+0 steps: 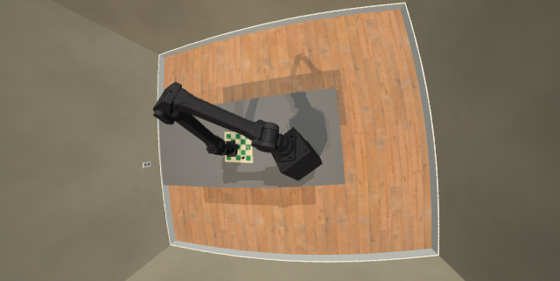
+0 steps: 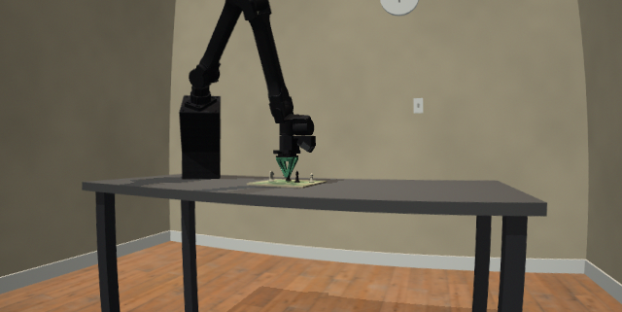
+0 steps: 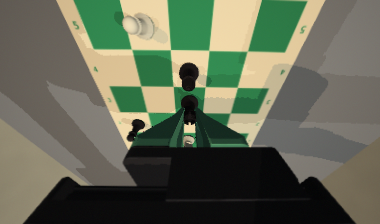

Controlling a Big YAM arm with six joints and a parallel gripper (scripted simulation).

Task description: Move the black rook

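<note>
The chessboard lies 30 mm below my hand. Round my hand: black pawn 80 mm to the left, 30 mm behind, 10 mm below.
</note>
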